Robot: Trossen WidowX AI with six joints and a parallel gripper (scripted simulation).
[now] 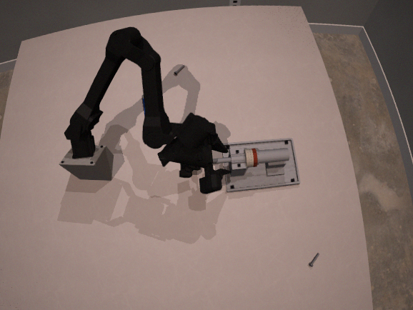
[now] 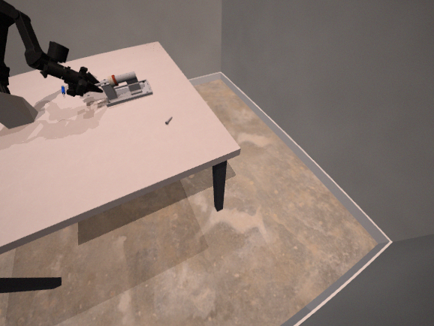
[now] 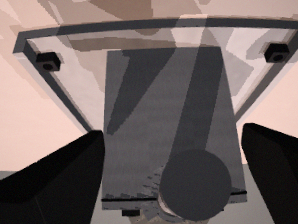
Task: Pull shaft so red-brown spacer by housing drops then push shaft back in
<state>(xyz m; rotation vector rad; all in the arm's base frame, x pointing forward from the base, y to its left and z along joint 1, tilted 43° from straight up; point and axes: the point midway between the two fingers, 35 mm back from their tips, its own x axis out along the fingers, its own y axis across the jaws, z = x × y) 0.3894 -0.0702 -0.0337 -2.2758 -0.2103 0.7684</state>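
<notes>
Right now my hand is 6 cm short of the grey shaft. The rest, counted from my hand: red-brown spacer (10 cm ahead, 1 cm to the right); then blue screwdriver (20 cm behind, 22 cm to the left, 7 cm below); then cream spacer (7 cm ahead, 1 cm to the right).
</notes>
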